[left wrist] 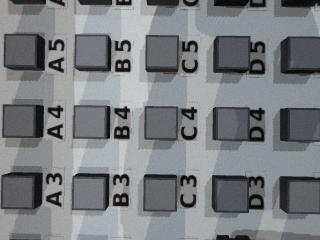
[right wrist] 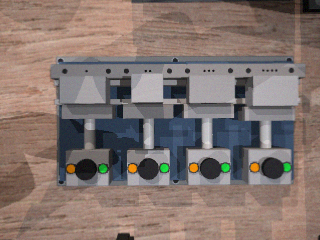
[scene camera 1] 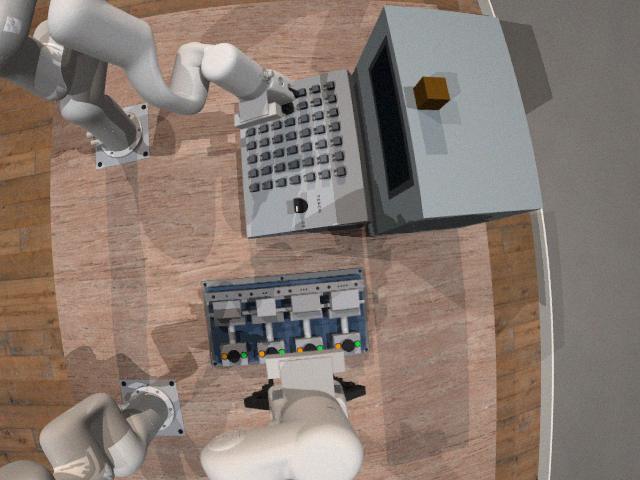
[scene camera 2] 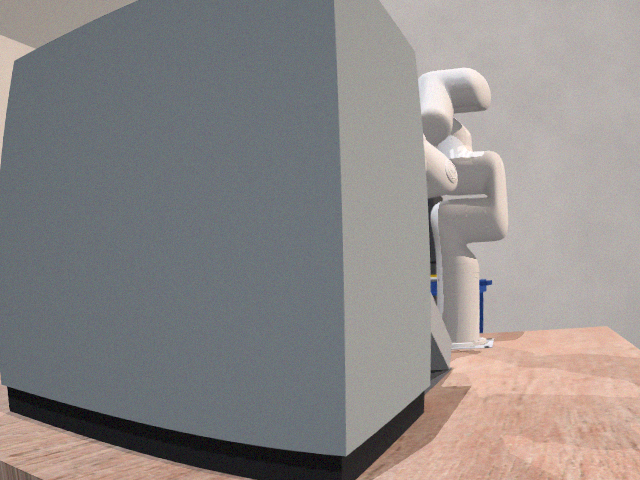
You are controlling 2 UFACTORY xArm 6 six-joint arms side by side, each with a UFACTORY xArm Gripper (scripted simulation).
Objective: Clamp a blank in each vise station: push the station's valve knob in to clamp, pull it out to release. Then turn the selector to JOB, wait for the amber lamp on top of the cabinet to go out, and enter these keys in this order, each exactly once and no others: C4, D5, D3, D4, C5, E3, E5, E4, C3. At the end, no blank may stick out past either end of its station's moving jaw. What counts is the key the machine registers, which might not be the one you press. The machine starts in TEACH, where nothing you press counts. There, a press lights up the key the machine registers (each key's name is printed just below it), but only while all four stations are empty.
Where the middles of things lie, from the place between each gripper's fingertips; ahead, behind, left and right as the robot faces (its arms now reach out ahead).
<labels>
Right now my left hand (scene camera 1: 289,108) is 30 mm to the left of the key D3 (left wrist: 230,194), 20 mm above it and 10 mm short of it. From my left hand the other things lie so: key C3 (left wrist: 160,191): 40 mm to the right, 40 mm ahead; key C4 (left wrist: 160,122): 70 mm to the right, 40 mm ahead; key D4 (left wrist: 229,123): 70 mm to the right, 20 mm below, 10 mm ahead.
Right now the key C5 (left wrist: 161,51) is 9 cm ahead of my right hand (scene camera 1: 300,383), 43 cm to the left of it and 25 cm below it. From my right hand the other things lie so: key C4 (9 cm ahead, 47 cm to the left, 25 cm below); key panel (scene camera 1: 341,202) (8 cm ahead, 42 cm to the left, 31 cm below); key D5 (left wrist: 231,54) (6 cm ahead, 44 cm to the left, 27 cm below).
</labels>
